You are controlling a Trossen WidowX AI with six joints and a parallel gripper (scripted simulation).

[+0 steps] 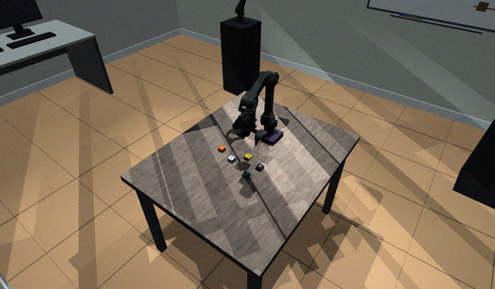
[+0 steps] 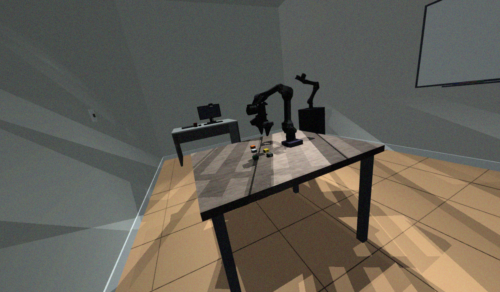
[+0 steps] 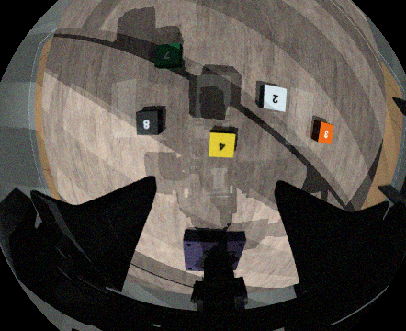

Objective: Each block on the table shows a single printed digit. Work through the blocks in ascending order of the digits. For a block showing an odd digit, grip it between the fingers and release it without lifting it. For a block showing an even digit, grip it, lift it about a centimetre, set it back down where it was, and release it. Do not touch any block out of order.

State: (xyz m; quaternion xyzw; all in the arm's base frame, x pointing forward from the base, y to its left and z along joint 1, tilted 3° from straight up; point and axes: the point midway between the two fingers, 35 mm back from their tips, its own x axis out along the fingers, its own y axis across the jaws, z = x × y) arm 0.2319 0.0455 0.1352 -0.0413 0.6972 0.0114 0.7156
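My gripper tip is 12 cm above the white block, 7 cm to the left of it and 7 cm short of it. Round my gripper tip: black block (12 cm below, 9 cm to the left, 2 cm ahead); then green block (12 cm below, 11 cm ahead, 7 cm to the left); then yellow block (12 cm below, 1 cm to the right).
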